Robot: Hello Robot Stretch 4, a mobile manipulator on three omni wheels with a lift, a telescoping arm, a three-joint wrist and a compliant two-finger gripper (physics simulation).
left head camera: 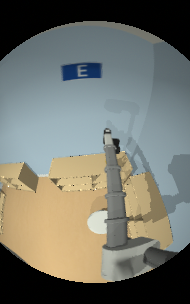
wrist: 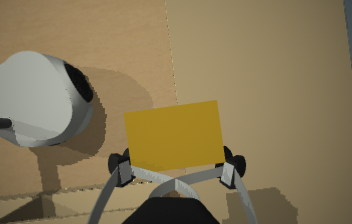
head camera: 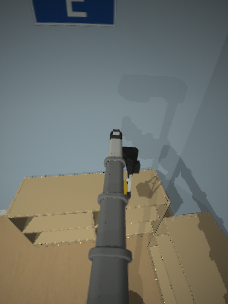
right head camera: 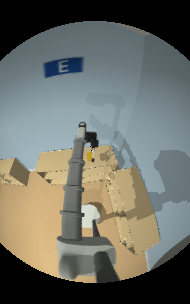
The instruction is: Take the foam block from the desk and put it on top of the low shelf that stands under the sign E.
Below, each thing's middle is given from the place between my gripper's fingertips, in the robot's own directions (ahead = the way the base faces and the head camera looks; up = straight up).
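Scene:
You'd find my hand 30 mm to the right of the yellow foam block [wrist: 189, 135], and it's 20 mm below the block.

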